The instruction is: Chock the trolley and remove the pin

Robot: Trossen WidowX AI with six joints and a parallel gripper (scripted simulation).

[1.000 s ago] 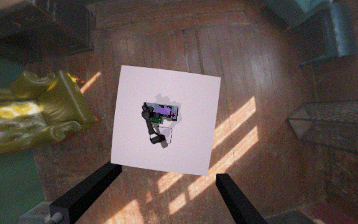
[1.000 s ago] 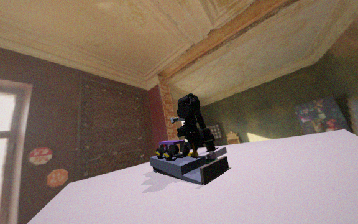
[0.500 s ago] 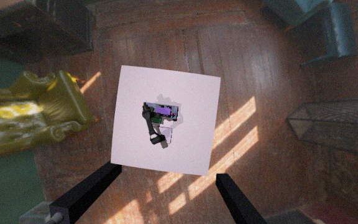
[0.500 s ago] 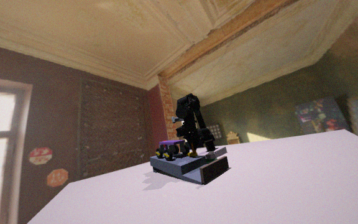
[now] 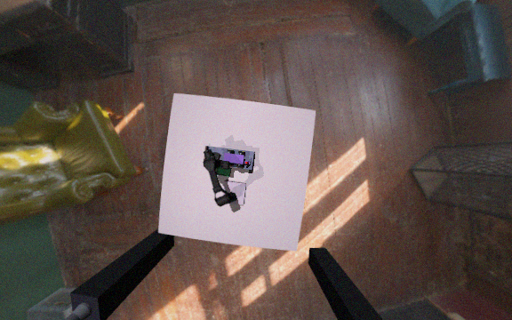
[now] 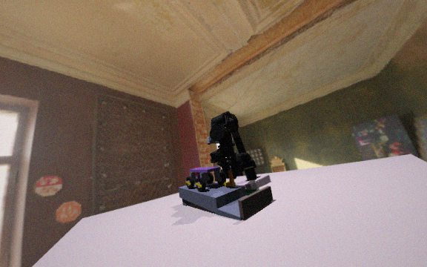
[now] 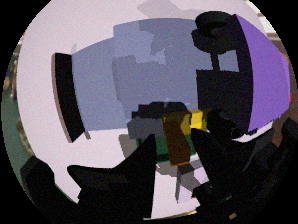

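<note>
My gripper tip is 20 mm to the left of the yellow chock and 10 mm above it. Round my gripper tip: grey ramp: 60 mm ahead, 90 mm to the left, 90 mm below; then purple-topped trolley: 50 mm ahead, 120 mm to the right, 20 mm above; then green tray: 70 mm behind, 10 mm to the right, 100 mm below.
</note>
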